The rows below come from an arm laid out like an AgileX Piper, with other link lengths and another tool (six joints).
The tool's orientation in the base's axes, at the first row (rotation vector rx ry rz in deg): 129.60, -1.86, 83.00
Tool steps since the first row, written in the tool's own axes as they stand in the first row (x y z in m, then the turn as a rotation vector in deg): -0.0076, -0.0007, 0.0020, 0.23, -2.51, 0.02; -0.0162, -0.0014, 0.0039, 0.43, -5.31, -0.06; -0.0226, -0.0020, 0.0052, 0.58, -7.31, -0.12; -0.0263, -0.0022, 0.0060, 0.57, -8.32, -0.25; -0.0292, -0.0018, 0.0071, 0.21, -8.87, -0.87; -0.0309, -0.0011, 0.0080, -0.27, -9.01, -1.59; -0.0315, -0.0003, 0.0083, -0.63, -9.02, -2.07; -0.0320, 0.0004, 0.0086, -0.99, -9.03, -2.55; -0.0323, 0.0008, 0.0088, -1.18, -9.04, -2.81
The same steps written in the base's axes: -0.0015, -0.0018, -0.0075, 0.76, 2.30, -0.71; -0.0036, -0.0038, -0.0159, 1.50, 4.88, -1.51; -0.0052, -0.0051, -0.0221, 2.03, 6.74, -2.07; -0.0061, -0.0060, -0.0257, 2.17, 7.69, -2.40; -0.0065, -0.0075, -0.0284, 1.62, 8.34, -2.69; -0.0067, -0.0088, -0.0300, 0.83, 8.64, -2.91; -0.0069, -0.0098, -0.0303, 0.26, 8.75, -3.06; -0.0071, -0.0106, -0.0306, -0.31, 8.87, -3.21; -0.0071, -0.0111, -0.0308, -0.62, 8.93, -3.29
